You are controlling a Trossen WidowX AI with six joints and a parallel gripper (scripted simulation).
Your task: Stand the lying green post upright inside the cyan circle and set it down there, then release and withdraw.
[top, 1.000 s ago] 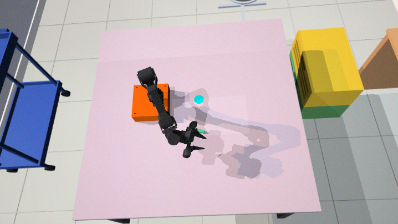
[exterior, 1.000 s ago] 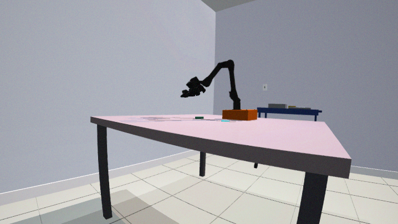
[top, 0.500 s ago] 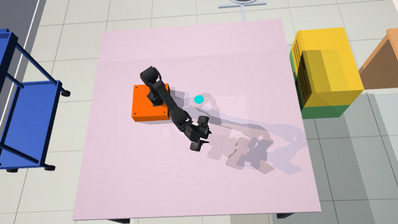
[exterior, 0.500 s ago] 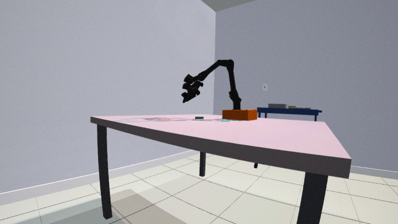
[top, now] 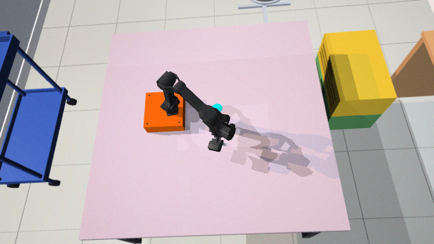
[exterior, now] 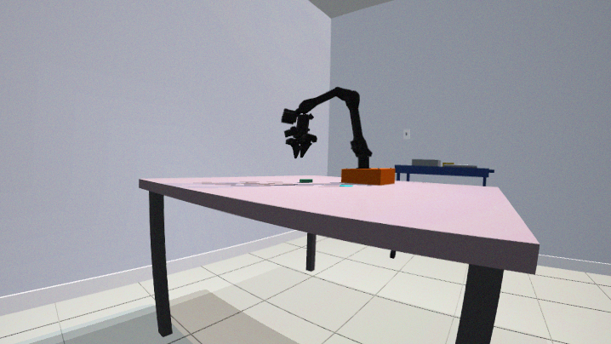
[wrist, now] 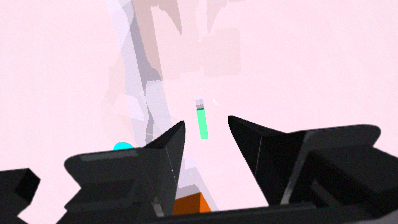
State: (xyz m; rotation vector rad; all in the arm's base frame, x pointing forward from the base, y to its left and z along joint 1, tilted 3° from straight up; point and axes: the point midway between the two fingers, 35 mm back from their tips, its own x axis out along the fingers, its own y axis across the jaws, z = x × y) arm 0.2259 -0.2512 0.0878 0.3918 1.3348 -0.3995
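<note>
My gripper tip is now 110 mm above the green post, 30 mm to the right of it and 30 mm past it. The rest, counted from my gripper tip: cyan circle 240 mm to the left, 110 mm below, 10 mm ahead.
</note>
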